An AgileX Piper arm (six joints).
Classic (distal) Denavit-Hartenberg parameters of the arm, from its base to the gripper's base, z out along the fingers. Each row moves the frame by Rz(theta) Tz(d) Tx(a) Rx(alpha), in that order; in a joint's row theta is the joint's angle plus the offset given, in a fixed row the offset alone. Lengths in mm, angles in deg.
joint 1: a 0; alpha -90; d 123; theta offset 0
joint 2: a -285.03; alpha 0; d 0; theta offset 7.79
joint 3: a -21.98; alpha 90; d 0; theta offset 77.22
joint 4: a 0; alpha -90; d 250.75; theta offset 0
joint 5: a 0; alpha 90; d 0; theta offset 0
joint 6: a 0; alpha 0; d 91; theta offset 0
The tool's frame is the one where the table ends.
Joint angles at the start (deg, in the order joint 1, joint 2, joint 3, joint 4, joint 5, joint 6):
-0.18 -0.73 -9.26 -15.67 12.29 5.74
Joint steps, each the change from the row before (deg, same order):
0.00 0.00 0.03 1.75 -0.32 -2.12
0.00 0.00 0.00 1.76 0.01 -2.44
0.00 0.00 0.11 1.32 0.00 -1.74
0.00 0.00 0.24 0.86 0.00 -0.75
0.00 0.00 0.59 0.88 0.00 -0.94
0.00 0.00 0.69 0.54 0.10 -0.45
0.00 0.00 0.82 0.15 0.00 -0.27
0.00 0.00 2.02 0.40 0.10 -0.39
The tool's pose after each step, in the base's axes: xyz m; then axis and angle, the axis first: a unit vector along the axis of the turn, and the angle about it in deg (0 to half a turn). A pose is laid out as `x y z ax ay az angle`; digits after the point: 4 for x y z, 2 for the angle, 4 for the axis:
0.0444 -0.0047 0.2492 -0.0589 0.9913 -0.1181 87.45
0.0445 -0.0041 0.2491 -0.0683 0.9903 -0.1214 87.58
0.0447 -0.0037 0.2484 -0.0747 0.9896 -0.1228 87.77
0.0451 -0.0034 0.2469 -0.0756 0.9899 -0.1200 88.00
0.0460 -0.0031 0.2435 -0.0781 0.9899 -0.1181 88.60
0.0470 -0.0030 0.2394 -0.0785 0.9902 -0.1151 89.38
0.0481 -0.0029 0.2346 -0.0801 0.9902 -0.1145 90.21
0.0506 -0.0028 0.2227 -0.0812 0.9906 -0.1103 92.31

